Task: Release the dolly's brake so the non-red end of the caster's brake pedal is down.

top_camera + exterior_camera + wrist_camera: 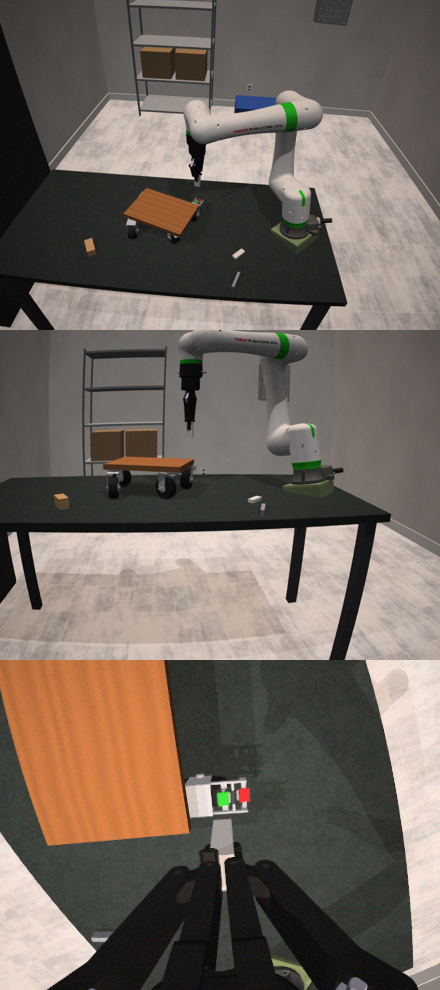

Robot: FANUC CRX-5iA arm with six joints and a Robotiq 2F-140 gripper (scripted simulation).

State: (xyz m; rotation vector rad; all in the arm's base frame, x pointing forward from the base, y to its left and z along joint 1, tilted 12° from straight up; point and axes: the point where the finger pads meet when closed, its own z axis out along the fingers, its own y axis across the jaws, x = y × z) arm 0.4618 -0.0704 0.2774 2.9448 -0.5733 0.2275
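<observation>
Now: hand 160 mm above the caster brake pedal and 10 mm to the left of it. The rest, counted from my hand: grey bar (390 mm to the left, 230 mm below, 190 mm behind); tan block (480 mm ahead, 250 mm to the left, 220 mm below); white block (250 mm to the left, 230 mm below, 210 mm behind).
</observation>
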